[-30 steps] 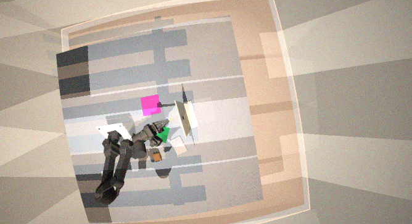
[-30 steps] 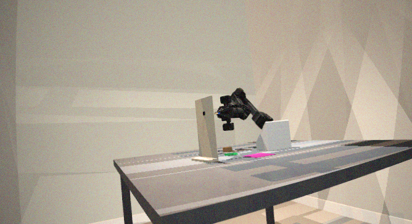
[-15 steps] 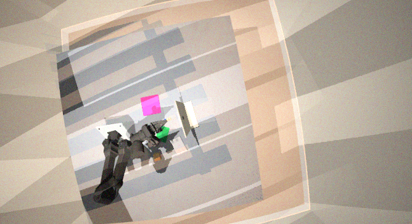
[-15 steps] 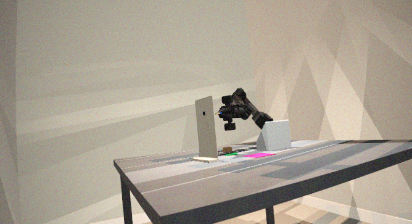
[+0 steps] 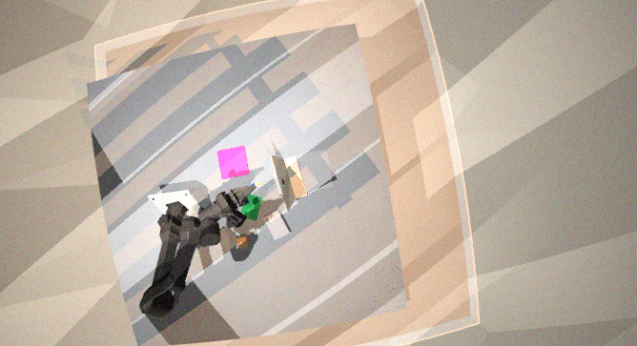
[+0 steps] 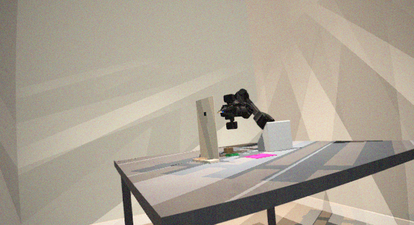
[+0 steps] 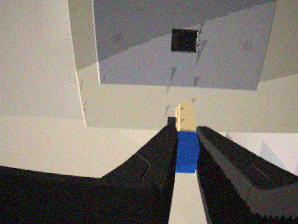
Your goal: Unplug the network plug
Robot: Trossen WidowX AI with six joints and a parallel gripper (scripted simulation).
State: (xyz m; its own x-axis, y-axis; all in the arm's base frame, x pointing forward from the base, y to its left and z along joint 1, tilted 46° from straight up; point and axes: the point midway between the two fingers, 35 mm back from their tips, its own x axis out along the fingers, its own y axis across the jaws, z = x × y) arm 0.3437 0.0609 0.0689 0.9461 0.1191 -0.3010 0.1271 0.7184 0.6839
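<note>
My gripper tip is now 13 cm past the pink marked square, 12 cm to the right of it and 24 cm above it. From my gripper tip the other things lie so: network plug (right at my gripper tip); upright panel (9 cm ahead, 1 cm to the right, 10 cm below).
</note>
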